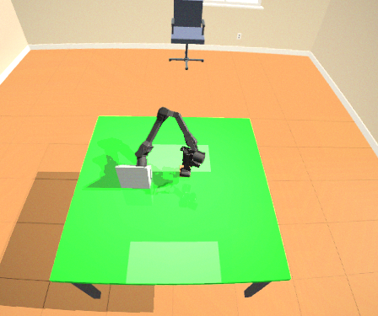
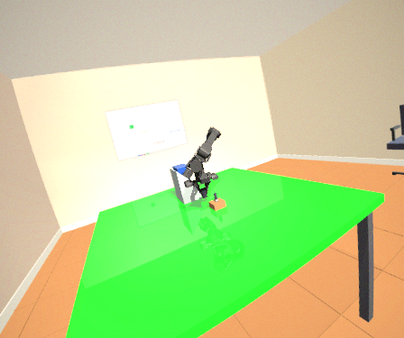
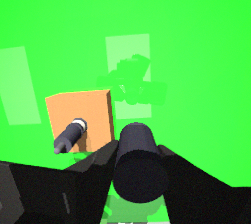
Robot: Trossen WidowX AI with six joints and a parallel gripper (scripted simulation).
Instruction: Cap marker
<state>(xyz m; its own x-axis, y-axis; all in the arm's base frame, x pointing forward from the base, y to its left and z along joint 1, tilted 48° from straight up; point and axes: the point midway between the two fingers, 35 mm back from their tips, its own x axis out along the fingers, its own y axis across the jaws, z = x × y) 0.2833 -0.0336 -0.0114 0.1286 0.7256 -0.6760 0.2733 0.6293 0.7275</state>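
Right now the holder block is 90 mm below my gripper tip and 70 mm to the left of it. Also, from my gripper tip: dark cylindrical cap: 10 mm above.
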